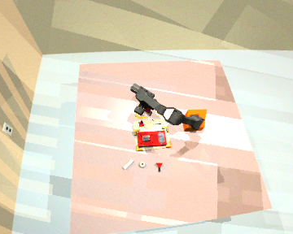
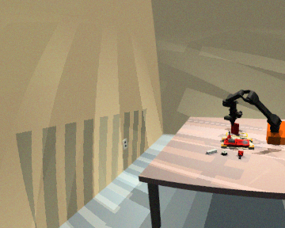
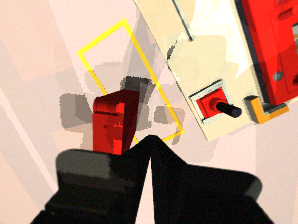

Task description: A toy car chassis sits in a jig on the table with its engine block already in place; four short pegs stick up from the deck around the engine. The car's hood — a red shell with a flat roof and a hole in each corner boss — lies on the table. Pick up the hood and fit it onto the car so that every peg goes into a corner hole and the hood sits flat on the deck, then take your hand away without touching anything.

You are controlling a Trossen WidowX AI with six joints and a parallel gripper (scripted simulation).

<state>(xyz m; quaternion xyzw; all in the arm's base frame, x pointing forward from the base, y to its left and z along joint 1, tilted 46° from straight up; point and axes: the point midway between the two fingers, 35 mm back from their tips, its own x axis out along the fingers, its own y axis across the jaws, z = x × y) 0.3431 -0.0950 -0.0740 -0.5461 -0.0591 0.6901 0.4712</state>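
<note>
The red hood is 30 mm to the right of my gripper tip, 30 mm below it and 20 mm behind it. Also, from my gripper tip: wheel 380 mm to the left, 70 mm below, 40 mm ahead; jig 180 mm to the left, 70 mm below, 40 mm behind; grey engine block 210 mm to the left, 60 mm below.
</note>
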